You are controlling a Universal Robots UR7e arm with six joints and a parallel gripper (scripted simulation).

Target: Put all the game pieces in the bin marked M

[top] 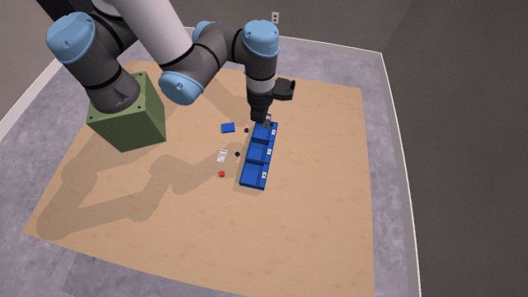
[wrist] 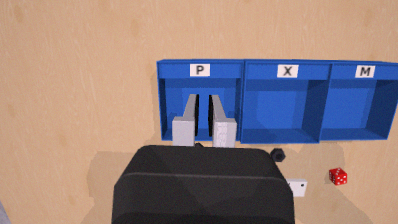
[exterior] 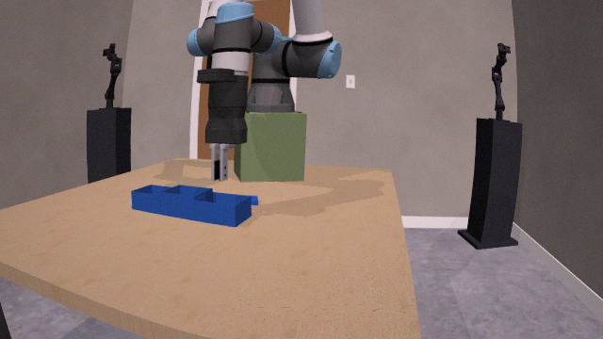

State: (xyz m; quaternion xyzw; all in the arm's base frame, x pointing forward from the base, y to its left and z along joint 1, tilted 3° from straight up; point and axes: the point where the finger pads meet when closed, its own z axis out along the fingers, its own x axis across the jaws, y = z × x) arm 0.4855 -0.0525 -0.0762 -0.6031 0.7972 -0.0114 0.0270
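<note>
My hand is 160 mm past the white domino, 80 mm to the left of it and 90 mm above it. The rest, counted from my hand: blue three-part bin: 20 mm behind, 80 mm to the right, 70 mm below; then red die: 160 mm behind, 150 mm to the right, 80 mm below; then flat blue tile: 140 mm behind, 40 mm to the left, 90 mm below.
</note>
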